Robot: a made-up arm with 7 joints. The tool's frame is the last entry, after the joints.
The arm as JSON. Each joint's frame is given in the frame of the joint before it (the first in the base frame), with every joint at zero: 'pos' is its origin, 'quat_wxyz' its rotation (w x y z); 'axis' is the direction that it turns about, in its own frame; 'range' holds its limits. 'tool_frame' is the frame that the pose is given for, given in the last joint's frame.
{
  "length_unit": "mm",
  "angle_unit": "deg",
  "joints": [
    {
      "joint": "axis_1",
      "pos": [
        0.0,
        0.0,
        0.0
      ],
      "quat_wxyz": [
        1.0,
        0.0,
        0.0,
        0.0
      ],
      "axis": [
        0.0,
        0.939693,
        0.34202
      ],
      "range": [
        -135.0,
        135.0
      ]
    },
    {
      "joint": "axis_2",
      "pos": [
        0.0,
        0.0,
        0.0
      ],
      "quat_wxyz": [
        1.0,
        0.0,
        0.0,
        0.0
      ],
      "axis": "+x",
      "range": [
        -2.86,
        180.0
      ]
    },
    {
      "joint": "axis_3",
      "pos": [
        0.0,
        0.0,
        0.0
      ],
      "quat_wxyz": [
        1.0,
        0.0,
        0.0,
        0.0
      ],
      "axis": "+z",
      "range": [
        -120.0,
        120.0
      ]
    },
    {
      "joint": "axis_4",
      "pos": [
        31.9,
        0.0,
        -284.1
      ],
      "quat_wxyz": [
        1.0,
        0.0,
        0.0,
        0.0
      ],
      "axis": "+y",
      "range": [
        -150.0,
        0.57
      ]
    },
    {
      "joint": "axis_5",
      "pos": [
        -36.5,
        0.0,
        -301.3
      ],
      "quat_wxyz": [
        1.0,
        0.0,
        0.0,
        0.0
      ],
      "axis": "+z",
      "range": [
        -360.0,
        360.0
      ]
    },
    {
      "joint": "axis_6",
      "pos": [
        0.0,
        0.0,
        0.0
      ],
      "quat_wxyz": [
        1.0,
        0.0,
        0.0,
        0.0
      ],
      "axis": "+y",
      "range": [
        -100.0,
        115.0
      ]
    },
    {
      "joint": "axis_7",
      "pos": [
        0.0,
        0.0,
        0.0
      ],
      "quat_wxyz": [
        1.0,
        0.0,
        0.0,
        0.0
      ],
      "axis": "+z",
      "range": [
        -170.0,
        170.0
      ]
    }
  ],
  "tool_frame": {
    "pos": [
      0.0,
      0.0,
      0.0
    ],
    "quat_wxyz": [
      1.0,
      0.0,
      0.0,
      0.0
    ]
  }
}
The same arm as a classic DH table. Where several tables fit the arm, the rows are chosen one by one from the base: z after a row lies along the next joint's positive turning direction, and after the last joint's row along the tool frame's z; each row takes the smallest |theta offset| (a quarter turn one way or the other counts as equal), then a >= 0, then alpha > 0; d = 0 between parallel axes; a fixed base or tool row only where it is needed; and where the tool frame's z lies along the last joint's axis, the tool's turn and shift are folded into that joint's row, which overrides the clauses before.
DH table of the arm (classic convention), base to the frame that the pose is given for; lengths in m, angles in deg. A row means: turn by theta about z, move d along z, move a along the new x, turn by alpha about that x. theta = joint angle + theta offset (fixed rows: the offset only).
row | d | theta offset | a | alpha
base (fixed) | 0 | 0 | 0 | -70
axis_1 | 0 | 90 | 0 | 90
axis_2 | 0 | 70 | 0 | -90
axis_3 | -0.2841 | -90 | 0.0319 | -90
axis_4 | 0 | 0 | -0.0365 | 90
axis_5 | -0.3013 | 0 | 0 | -90
axis_6 | 0 | 0 | 0 | 90
axis_7 | 0 | 0 | 0 | 0
Joint limits (deg, base to tool): -135..135 -2.86..180 -120..120 -150..0.57 -360..360 -100..115 -170..170

